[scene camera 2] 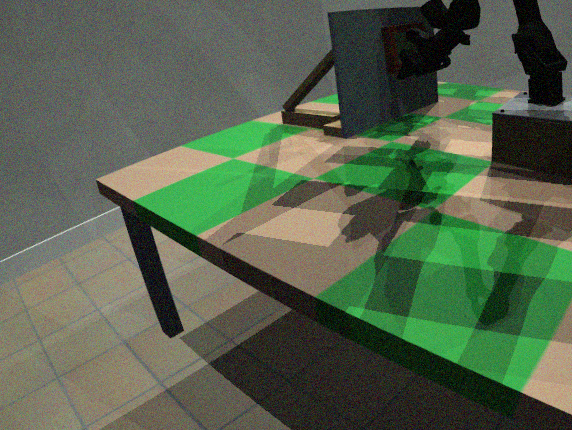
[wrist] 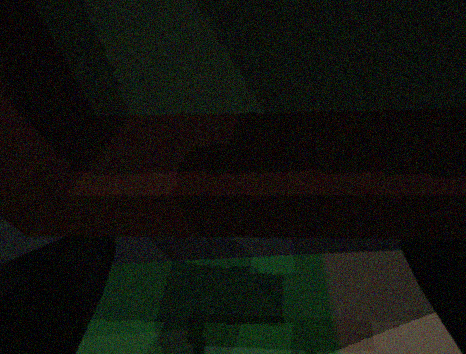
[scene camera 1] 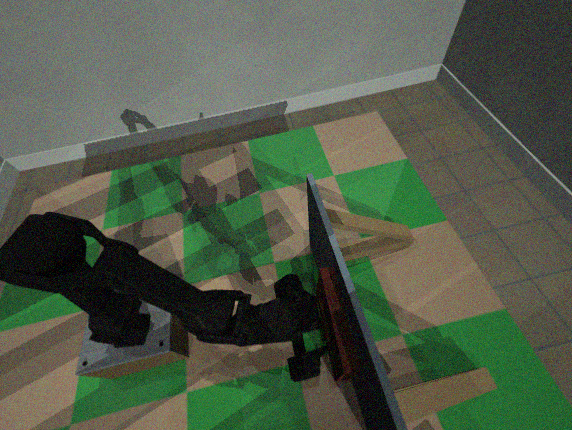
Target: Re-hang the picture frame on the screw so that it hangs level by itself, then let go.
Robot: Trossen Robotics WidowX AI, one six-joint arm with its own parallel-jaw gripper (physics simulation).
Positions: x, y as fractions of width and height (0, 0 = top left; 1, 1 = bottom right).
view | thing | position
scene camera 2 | my gripper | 0.71, 0.18
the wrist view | my gripper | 0.55, 0.66
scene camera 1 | grey upright panel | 0.66, 0.92
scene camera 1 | brown wooden brace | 0.75, 0.93
